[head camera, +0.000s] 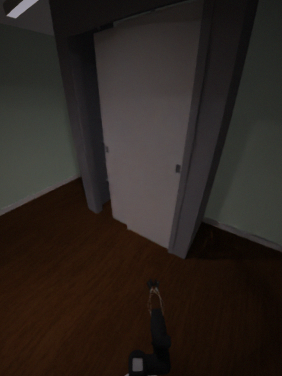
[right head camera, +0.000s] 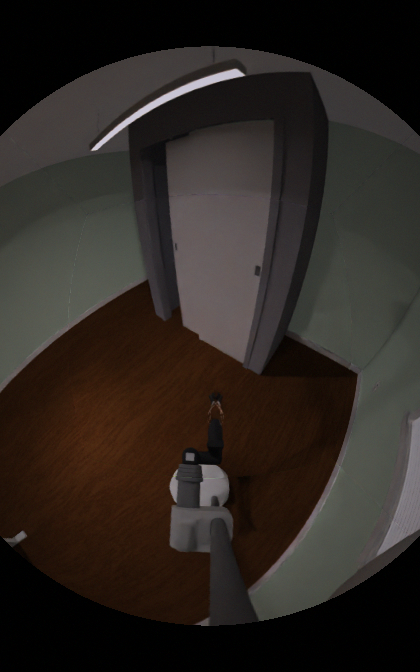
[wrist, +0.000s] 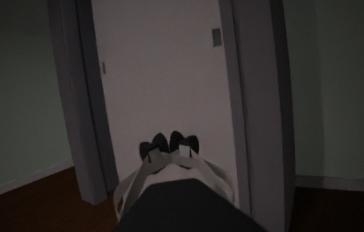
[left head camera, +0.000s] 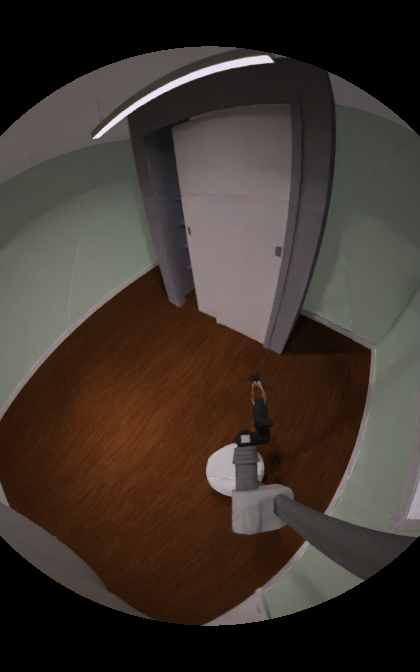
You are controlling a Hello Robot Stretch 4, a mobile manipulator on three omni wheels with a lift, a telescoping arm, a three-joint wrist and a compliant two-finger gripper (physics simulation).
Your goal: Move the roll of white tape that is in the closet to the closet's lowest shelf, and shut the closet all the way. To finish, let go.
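Note:
The grey closet stands ahead. Its white sliding doors overlap at the right, leaving a tall dark opening at the left. Shelf edges show a little in that opening in the left head view. One recessed handle is near the right jamb, another at the doors' left edge. The white tape does not show. My gripper is shut and empty, in front of the closet.
Brown wood floor lies between the robot and the closet. Green walls stand on both sides of it. A white-framed panel is at the right wall. A long ceiling lamp hangs above.

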